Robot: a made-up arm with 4 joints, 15 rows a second.
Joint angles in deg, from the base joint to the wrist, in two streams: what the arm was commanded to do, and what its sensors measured. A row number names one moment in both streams.
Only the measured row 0 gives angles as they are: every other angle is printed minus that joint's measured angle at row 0.
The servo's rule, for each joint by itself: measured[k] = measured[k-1] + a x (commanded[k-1-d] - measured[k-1]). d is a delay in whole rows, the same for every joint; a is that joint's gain. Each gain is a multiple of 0.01, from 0.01 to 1. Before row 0 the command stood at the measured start. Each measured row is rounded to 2 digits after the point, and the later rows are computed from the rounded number. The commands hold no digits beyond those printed.
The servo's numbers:
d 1
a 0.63 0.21 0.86 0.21
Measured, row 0:
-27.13 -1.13 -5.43 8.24
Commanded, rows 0 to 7:
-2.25 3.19 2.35 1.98
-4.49 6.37 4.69 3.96
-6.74 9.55 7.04 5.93
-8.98 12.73 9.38 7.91
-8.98 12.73 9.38 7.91
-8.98 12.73 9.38 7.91
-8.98 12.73 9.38 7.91
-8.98 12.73 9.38 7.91
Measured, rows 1 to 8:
0.00 0.00 0.00 0.00
-1.42 0.67 2.02 0.42
-3.35 1.87 4.32 1.16
-5.49 3.48 6.66 2.16
-7.69 5.42 9.00 3.37
-8.50 6.96 9.33 4.32
-8.80 8.17 9.37 5.07
-8.91 9.13 9.38 5.67

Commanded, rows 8 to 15:
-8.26 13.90 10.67 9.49
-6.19 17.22 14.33 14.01
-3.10 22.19 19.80 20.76
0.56 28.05 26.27 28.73
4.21 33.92 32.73 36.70
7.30 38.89 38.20 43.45
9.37 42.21 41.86 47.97
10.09 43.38 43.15 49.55
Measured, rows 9 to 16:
-8.95 9.89 9.38 6.14
-8.52 10.73 10.49 6.84
-7.05 12.09 13.79 8.35
-4.56 14.21 18.96 10.96
-1.33 17.12 25.25 14.69
2.16 20.65 31.68 19.31
5.40 24.48 37.29 24.38
7.90 28.20 41.22 29.33

